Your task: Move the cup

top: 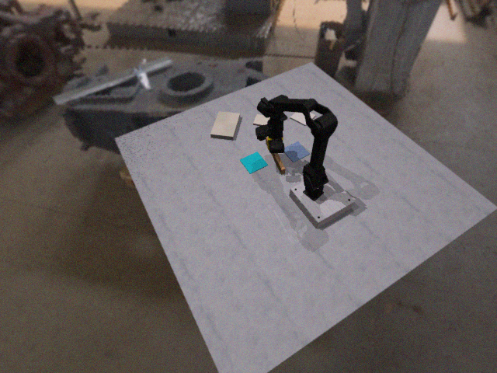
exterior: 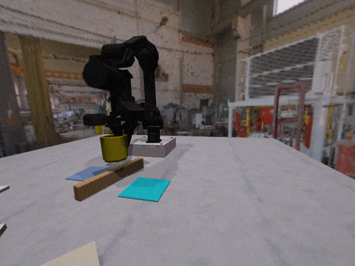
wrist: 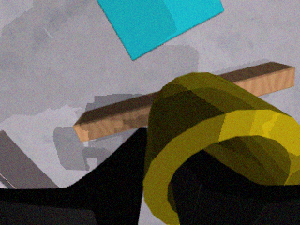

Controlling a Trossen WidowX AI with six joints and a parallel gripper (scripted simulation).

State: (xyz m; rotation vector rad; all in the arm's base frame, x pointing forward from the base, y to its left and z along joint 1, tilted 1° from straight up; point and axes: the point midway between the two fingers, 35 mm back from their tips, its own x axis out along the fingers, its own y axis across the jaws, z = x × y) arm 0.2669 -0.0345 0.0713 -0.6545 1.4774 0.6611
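The teal pad is 7 cm ahead of my gripper tip, 7 cm to the left of it and 10 cm below it. From my gripper tip the other things lie so: wooden bar: 2 cm ahead, 2 cm to the right, 9 cm below; small beige tile: 25 cm ahead, 16 cm to the right, 9 cm below; yellow cup: 2 cm ahead, 2 cm to the right.
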